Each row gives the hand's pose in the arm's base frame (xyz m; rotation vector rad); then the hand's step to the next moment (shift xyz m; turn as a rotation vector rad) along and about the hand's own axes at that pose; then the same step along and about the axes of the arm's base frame.
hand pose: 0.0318 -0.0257 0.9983 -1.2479 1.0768 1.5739
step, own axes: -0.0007 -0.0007 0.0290 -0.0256 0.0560 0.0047
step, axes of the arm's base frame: -0.0069 0.0278 0.0046 -0.0505 -0.0138 0.0327
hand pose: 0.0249 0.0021 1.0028 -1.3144 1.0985 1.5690
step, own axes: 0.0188 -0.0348 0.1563 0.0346 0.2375 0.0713
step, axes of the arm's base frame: -0.0165 0.1601 -0.0097 -0.2503 -0.0036 0.0014
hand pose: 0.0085 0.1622 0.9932 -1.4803 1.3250 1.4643
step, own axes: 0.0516 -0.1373 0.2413 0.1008 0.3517 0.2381
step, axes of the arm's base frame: 0.0501 0.2535 -0.1138 -0.4173 0.1094 -0.0664
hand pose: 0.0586 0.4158 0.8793 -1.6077 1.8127 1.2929
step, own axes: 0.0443 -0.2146 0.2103 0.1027 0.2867 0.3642
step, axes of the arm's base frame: 0.1287 0.1665 -0.2190 -0.3925 0.2176 -0.1548
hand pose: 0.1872 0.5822 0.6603 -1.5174 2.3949 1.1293
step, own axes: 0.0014 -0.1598 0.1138 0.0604 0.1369 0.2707
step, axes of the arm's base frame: 0.0953 0.0327 -0.1683 -0.2219 0.1559 -0.1488
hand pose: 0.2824 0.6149 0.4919 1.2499 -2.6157 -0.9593
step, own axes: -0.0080 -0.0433 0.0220 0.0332 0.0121 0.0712
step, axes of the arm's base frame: 0.0271 -0.0034 -0.0409 -0.0537 0.0172 -0.0560
